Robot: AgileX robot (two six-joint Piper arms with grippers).
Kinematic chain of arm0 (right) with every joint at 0, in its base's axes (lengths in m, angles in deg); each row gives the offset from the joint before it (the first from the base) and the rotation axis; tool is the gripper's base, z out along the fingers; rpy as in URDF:
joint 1: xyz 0 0 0.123 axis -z
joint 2: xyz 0 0 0 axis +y
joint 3: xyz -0.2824 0 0.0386 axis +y
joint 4: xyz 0.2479 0 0.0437 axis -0.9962 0 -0.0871
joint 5: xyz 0 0 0 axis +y
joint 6: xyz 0.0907 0 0.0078 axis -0.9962 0 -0.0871
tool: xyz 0 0 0 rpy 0 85 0
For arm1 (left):
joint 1: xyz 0 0 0.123 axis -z
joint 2: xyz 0 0 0 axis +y
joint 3: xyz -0.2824 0 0.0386 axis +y
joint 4: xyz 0.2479 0 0.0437 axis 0.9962 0 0.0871
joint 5: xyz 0 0 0 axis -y
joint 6: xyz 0.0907 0 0.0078 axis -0.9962 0 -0.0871
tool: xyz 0 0 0 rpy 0 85 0
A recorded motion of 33 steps. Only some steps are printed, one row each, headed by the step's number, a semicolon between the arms.
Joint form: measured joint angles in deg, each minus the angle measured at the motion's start. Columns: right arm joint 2, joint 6, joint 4, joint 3, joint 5, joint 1; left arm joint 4, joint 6, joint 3, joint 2, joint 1, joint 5.
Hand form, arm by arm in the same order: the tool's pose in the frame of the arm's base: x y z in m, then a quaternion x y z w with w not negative. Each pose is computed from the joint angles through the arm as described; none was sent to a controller.
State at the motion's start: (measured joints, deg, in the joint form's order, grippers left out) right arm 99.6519 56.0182 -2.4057 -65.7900 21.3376 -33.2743; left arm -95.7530 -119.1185 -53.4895 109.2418 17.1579 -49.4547
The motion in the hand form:
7: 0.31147 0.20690 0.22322 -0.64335 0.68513 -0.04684 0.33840; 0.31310 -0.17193 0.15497 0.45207 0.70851 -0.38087 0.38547
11: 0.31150 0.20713 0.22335 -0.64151 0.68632 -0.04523 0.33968; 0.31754 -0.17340 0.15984 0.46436 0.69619 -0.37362 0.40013
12: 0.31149 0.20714 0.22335 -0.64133 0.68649 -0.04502 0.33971; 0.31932 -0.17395 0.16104 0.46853 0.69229 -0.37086 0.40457
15: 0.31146 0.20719 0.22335 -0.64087 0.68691 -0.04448 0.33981; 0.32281 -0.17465 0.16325 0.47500 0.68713 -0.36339 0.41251
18: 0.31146 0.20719 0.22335 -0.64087 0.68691 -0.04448 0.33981; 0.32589 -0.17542 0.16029 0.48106 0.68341 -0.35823 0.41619
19: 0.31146 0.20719 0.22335 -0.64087 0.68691 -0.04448 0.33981; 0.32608 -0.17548 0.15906 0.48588 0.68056 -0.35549 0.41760
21: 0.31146 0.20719 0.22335 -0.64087 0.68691 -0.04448 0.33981; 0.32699 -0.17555 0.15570 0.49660 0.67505 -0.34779 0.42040
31: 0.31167 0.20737 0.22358 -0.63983 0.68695 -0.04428 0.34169; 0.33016 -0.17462 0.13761 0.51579 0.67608 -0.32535 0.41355
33: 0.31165 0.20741 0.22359 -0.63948 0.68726 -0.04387 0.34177; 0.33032 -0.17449 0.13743 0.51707 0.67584 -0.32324 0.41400
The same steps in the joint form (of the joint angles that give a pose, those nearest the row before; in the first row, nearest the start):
7: 0.00 0.00 -1.21 0.00 -0.10 0.00; -1.22 -5.76 -0.63 1.13 0.00 -3.20
11: 0.00 0.00 -1.53 0.00 -0.21 0.00; -1.32 -7.45 -1.86 1.13 0.00 -3.31
12: 0.00 0.00 -1.57 0.00 -0.21 0.00; -1.32 -8.01 -2.34 1.23 0.00 -3.31
15: 0.00 0.00 -1.67 0.00 -0.21 0.00; -1.34 -8.92 -3.19 1.35 0.00 -2.94
18: 0.00 0.00 -1.67 0.00 -0.21 0.00; -1.59 -10.34 -3.81 2.21 0.00 -2.80
19: 0.00 0.00 -1.67 0.00 -0.21 0.00; -1.59 -11.21 -3.82 2.42 0.00 -2.80
21: 0.00 0.00 -1.67 0.00 -0.21 0.00; -1.59 -13.19 -3.93 2.98 0.00 -2.59
31: 0.00 0.00 -1.77 0.00 -0.44 0.00; -1.59 -17.35 -4.04 5.58 0.00 -0.75
33: 0.00 0.00 -1.85 0.00 -0.44 0.00; -1.59 -17.58 -4.04 5.58 0.00 -0.57

